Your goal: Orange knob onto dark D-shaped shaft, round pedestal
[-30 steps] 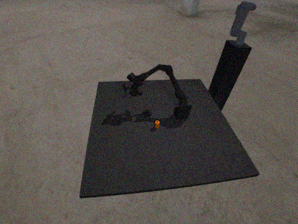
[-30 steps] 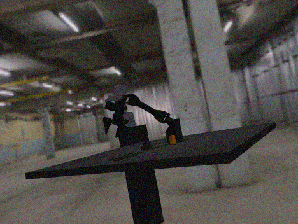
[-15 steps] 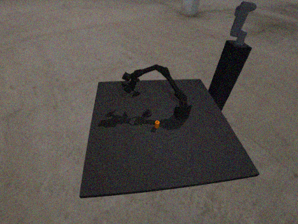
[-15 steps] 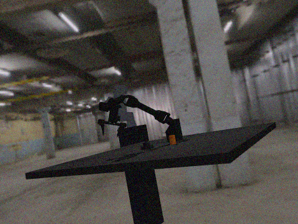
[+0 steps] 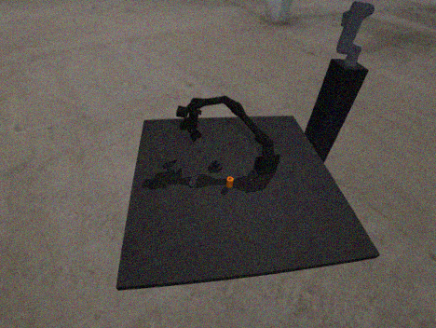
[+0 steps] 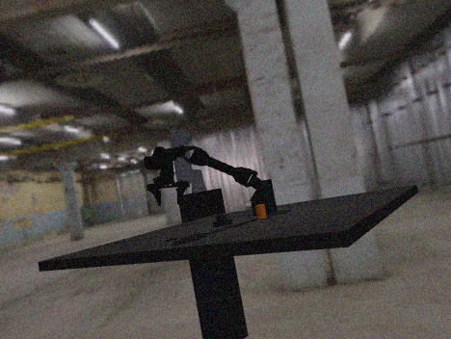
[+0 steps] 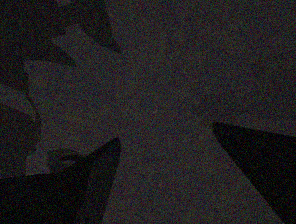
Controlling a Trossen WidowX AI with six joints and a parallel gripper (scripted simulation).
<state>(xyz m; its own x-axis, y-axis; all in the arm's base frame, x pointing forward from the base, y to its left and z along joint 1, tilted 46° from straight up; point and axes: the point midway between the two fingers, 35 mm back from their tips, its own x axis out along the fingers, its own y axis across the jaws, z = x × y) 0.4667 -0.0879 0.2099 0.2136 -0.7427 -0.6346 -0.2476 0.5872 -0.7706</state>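
The orange knob lies 33 cm to the left of my gripper tip, 22 cm behind it and 10 cm below it. Round my gripper tip: round dark pedestal: 16 cm to the left, 15 cm behind, 10 cm below.
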